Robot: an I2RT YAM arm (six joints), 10 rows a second.
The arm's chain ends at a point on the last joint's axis. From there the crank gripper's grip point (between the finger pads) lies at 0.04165 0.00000 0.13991 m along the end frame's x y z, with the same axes.
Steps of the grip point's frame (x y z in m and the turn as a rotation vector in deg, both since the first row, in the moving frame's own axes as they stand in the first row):
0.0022 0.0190 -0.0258 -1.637 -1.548 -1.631
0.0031 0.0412 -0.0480 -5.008 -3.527 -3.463
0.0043 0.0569 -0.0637 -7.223 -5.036 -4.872
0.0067 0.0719 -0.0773 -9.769 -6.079 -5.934
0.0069 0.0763 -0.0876 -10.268 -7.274 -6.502
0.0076 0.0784 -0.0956 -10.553 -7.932 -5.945
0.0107 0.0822 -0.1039 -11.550 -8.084 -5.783
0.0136 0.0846 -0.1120 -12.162 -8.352 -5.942
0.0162 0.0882 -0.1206 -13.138 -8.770 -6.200
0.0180 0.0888 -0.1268 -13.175 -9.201 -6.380
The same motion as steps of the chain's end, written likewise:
0.0060 0.0161 -0.0268 -1.637 -1.548 -1.631
0.0115 0.0311 -0.0499 -5.008 -3.527 -3.463
0.0161 0.0421 -0.0659 -7.223 -5.036 -4.872
0.0206 0.0514 -0.0792 -9.769 -6.079 -5.934
0.0237 0.0547 -0.0899 -10.268 -7.274 -6.502
0.0261 0.0557 -0.0980 -10.553 -7.932 -5.945
0.0294 0.0569 -0.1059 -11.550 -8.084 -5.783
0.0329 0.0579 -0.1138 -12.162 -8.352 -5.942
0.0363 0.0592 -0.1221 -13.138 -8.770 -6.200
0.0391 0.0597 -0.1285 -13.175 -9.201 -6.380

